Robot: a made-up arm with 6 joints. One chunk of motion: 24 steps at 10 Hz.
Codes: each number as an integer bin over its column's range. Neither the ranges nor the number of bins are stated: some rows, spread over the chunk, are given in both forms.
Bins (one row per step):
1: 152 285 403 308 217 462
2: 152 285 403 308 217 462
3: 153 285 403 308 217 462
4: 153 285 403 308 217 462
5: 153 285 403 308 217 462
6: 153 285 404 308 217 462
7: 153 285 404 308 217 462
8: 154 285 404 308 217 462
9: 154 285 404 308 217 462
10: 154 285 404 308 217 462
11: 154 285 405 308 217 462
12: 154 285 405 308 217 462
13: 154 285 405 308 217 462
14: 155 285 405 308 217 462
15: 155 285 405 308 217 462
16: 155 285 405 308 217 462
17: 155 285 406 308 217 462
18: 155 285 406 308 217 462
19: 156 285 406 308 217 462
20: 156 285 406 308 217 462
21: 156 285 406 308 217 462
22: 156 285 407 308 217 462
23: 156 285 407 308 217 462
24: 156 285 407 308 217 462
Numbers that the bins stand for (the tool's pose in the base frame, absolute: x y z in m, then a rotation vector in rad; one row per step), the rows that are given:
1: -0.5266 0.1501 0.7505 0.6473 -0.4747 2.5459
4: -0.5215 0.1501 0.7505 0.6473 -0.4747 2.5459
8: -0.5164 0.1501 0.7556 0.6473 -0.4747 2.5459
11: -0.5164 0.1501 0.7607 0.6473 -0.4747 2.5459
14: -0.5114 0.1501 0.7607 0.6473 -0.4747 2.5459
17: -0.5114 0.1501 0.7658 0.6473 -0.4747 2.5459
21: -0.5063 0.1501 0.7658 0.6473 -0.4747 2.5459
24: -0.5063 0.1501 0.7708 0.6473 -0.4747 2.5459
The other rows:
2: -0.5266 0.1501 0.7505 0.6473 -0.4747 2.5459
3: -0.5215 0.1501 0.7505 0.6473 -0.4747 2.5459
5: -0.5215 0.1501 0.7505 0.6473 -0.4747 2.5459
6: -0.5215 0.1501 0.7556 0.6473 -0.4747 2.5459
7: -0.5215 0.1501 0.7556 0.6473 -0.4747 2.5459
9: -0.5164 0.1501 0.7556 0.6473 -0.4747 2.5459
10: -0.5164 0.1501 0.7556 0.6473 -0.4747 2.5459
12: -0.5164 0.1501 0.7607 0.6473 -0.4747 2.5459
13: -0.5164 0.1501 0.7607 0.6473 -0.4747 2.5459
15: -0.5114 0.1501 0.7607 0.6473 -0.4747 2.5459
16: -0.5114 0.1501 0.7607 0.6473 -0.4747 2.5459
18: -0.5114 0.1501 0.7658 0.6473 -0.4747 2.5459
19: -0.5063 0.1501 0.7658 0.6473 -0.4747 2.5459
20: -0.5063 0.1501 0.7658 0.6473 -0.4747 2.5459
22: -0.5063 0.1501 0.7708 0.6473 -0.4747 2.5459
23: -0.5063 0.1501 0.7708 0.6473 -0.4747 2.5459

